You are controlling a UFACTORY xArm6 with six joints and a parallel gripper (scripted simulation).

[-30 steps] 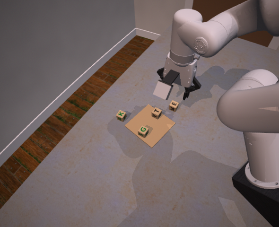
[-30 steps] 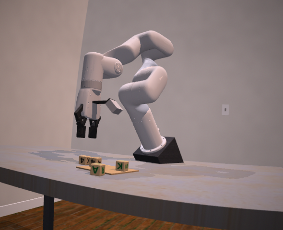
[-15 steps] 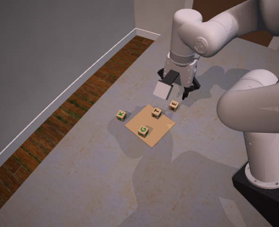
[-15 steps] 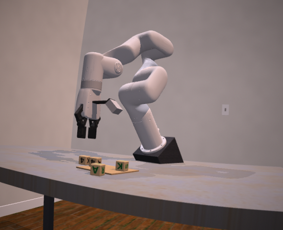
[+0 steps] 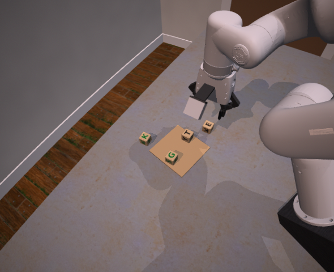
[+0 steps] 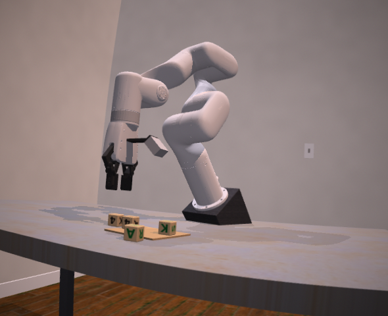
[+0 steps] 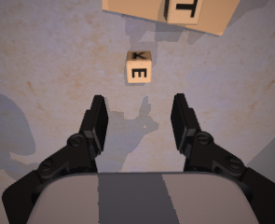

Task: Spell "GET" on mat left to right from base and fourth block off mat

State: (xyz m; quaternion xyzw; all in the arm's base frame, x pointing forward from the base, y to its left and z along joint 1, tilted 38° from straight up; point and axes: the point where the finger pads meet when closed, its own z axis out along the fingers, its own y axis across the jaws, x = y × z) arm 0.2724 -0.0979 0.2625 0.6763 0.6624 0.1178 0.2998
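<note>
The E block lies 9 cm below my hand. The rest, counted from my hand: G block (7 cm ahead, 16 cm to the left, 9 cm below); then tan mat (6 cm ahead, 11 cm to the left, 11 cm below); then T block (5 cm ahead, 6 cm to the left, 9 cm below).
</note>
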